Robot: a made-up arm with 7 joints.
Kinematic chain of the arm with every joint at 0, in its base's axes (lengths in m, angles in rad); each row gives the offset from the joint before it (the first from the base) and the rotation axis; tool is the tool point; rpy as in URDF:
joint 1: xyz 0 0 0.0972 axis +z
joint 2: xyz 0 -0.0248 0.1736 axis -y
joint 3: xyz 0 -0.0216 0.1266 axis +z
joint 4: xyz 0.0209 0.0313 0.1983 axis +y
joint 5: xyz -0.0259 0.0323 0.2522 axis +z
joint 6: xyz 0 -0.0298 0.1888 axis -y
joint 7: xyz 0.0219 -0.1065 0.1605 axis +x
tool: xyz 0 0 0 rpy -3.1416 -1.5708 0
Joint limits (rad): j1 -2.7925..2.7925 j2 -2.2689..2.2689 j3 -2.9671..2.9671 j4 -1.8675..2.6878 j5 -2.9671..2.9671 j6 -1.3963..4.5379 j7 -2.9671..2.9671
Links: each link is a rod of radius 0.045 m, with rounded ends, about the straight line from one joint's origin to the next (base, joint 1, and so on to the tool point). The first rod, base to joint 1, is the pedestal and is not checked.
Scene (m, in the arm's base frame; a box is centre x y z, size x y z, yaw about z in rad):
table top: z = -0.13
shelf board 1: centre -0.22 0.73 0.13 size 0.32 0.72 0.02 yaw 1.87
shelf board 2: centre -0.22 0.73 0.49 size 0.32 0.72 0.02 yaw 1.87
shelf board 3: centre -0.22 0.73 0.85 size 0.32 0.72 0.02 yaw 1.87
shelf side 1: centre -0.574 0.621 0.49 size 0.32 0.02 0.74 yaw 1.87
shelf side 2: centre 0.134 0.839 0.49 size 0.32 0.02 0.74 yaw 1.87
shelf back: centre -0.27 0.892 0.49 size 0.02 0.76 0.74 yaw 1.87
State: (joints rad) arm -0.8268 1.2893 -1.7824 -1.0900 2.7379 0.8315 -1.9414
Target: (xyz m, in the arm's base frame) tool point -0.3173 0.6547 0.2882
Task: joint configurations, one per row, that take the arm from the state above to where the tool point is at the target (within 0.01 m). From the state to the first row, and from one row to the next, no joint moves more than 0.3 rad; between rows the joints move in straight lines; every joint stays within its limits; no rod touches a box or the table.
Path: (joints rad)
1: -0.7584 1.3314 -1.7411 -1.3492 2.8143 0.9848 -1.9344
2: -0.6899 1.3735 -1.6997 -1.6083 2.8907 1.1381 -1.9275
3: -0.6215 1.4156 -1.6584 -1.8675 2.9671 1.2913 -1.9205
4: -0.5578 1.4910 -1.5896 -1.8675 2.9671 1.5404 -1.9247
5: -0.4941 1.5664 -1.5209 -1.8675 2.9671 1.7895 -1.9289
6: -0.4304 1.6418 -1.4522 -1.8675 2.9671 2.0386 -1.9330
7: -0.3667 1.7172 -1.3835 -1.8675 2.9671 2.2876 -1.9372
8: -0.3030 1.7926 -1.3147 -1.8675 2.9671 2.5367 -1.9414
9: -0.3287 1.7735 -1.3441 -1.7891 2.9085 2.2871 -1.9414
10: -0.3545 1.7543 -1.3735 -1.7107 2.8498 2.0376 -1.9414
11: -0.3802 1.7351 -1.4029 -1.6323 2.7912 1.7880 -1.9414
12: -0.4060 1.7159 -1.4322 -1.5539 2.7326 1.5385 -1.9414
13: -0.4317 1.6967 -1.4616 -1.4755 2.6740 1.2889 -1.9414
14: -0.4575 1.6775 -1.4910 -1.3972 2.6153 1.0393 -1.9414

